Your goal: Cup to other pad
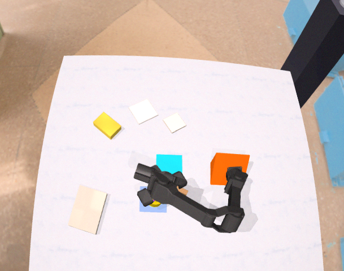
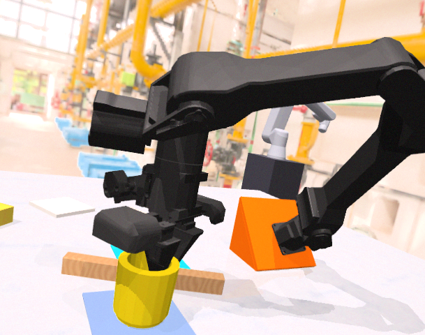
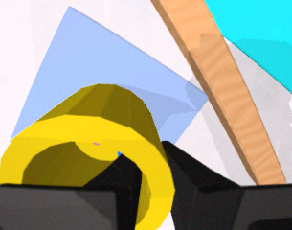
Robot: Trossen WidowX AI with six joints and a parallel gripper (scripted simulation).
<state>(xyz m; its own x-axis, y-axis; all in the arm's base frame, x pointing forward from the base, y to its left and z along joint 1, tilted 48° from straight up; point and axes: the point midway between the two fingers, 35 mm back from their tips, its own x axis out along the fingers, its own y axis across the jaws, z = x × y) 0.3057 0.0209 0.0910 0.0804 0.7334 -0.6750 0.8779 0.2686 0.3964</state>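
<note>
Right now my gripper tip is 40 mm past the cyan pad, 130 mm to the left of it and 40 mm above it. The rest, counted from my gripper tip: yellow cup: 20 mm ahead, 10 mm to the left; wooden bar: 10 mm behind, 60 mm to the right, 30 mm below.
</note>
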